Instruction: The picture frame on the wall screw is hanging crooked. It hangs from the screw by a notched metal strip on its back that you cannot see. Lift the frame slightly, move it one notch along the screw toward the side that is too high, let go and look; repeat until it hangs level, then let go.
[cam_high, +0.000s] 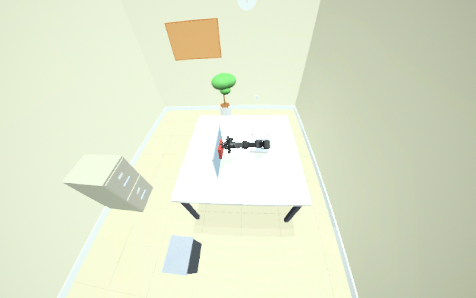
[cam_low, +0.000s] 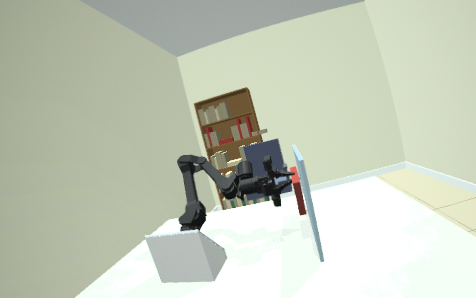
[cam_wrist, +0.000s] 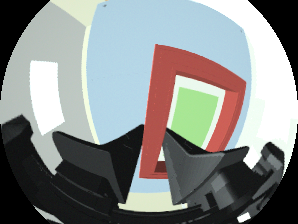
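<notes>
Now: gripper tip 10 mm short of the picture frame, 10 mm to the right of it and 50 mm above it. From my gripper tip the other things lie so: wall panel (20 mm ahead, 10 mm to the left, 70 mm below).
</notes>
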